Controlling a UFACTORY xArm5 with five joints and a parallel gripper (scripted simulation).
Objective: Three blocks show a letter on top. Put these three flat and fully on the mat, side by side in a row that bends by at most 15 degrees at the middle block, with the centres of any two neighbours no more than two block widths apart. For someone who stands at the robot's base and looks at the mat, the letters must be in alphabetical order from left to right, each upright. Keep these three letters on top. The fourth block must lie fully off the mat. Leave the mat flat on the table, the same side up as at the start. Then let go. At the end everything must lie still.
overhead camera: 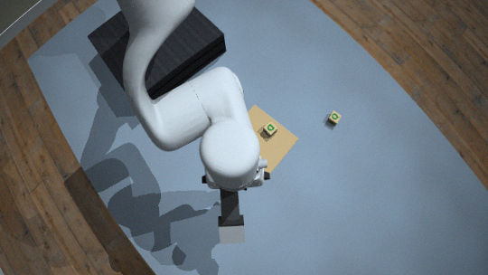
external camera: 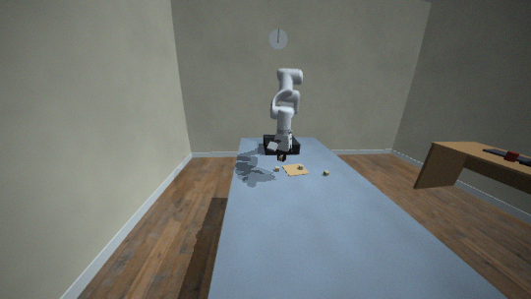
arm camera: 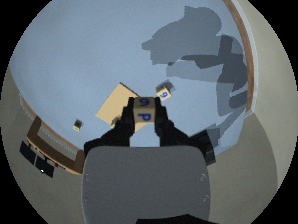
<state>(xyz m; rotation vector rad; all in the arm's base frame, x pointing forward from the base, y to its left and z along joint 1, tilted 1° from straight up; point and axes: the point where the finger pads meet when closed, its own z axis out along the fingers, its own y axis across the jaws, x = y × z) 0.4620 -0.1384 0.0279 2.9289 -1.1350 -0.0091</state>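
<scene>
Right now my hand is 120 mm to the right of the tan mat, 120 mm above it and 50 mm past it. Also, from my hand: block (160 mm to the left, 100 mm below, 50 mm behind).
</scene>
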